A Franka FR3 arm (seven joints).
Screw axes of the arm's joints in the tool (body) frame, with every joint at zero. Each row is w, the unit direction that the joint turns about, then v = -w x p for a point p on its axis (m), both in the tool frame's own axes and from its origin. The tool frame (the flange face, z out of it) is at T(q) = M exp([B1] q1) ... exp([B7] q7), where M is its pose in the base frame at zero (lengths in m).
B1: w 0 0 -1 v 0 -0.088 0
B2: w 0 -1 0 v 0.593 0 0.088
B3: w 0 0 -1 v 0 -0.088 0
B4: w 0 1 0 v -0.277 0 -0.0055
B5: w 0 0 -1 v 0 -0.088 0
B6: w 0 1 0 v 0.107 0 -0.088
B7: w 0 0 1 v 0 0 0
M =
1 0 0 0.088
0 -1 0 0
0 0 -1 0.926
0 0 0 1
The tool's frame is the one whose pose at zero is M.
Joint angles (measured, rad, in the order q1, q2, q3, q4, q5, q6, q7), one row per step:
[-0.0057, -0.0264, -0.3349, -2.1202, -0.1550, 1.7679, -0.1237]
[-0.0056, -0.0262, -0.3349, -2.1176, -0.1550, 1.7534, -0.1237]
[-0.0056, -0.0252, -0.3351, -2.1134, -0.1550, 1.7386, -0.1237]
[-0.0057, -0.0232, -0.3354, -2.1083, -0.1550, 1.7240, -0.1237]
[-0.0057, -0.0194, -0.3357, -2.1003, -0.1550, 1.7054, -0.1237]
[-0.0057, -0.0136, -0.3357, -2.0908, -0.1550, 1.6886, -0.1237]
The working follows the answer.
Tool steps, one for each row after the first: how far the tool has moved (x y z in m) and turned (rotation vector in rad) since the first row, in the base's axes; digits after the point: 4 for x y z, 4 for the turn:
[-0.0012, 0.0002, 0.0003, 0.0029, 0.0116, -0.0017]
[-0.0021, 0.0002, 0.0010, 0.0053, 0.0229, -0.0038]
[-0.0027, 0.0000, 0.0015, 0.0074, 0.0340, -0.0061]
[-0.0030, -0.0003, 0.0023, 0.0096, 0.0481, -0.0089]
[-0.0026, -0.0006, 0.0029, 0.0108, 0.0610, -0.0111]

Tool pose at each row, in the base's axes (x y z in m, rotation vector in rad; rounded; the steps above come from the unrounded poses):
[0.4644, -0.1795, 0.4013, 3.0270, -0.2424, -0.5358]
[0.4632, -0.1793, 0.4016, 3.0258, -0.2439, -0.5542]
[0.4624, -0.1793, 0.4022, 3.0242, -0.2461, -0.5719]
[0.4618, -0.1796, 0.4028, 3.0223, -0.2486, -0.5894]
[0.4614, -0.1798, 0.4036, 3.0192, -0.2516, -0.6113]
[0.4619, -0.1801, 0.4042, 3.0155, -0.2541, -0.6311]

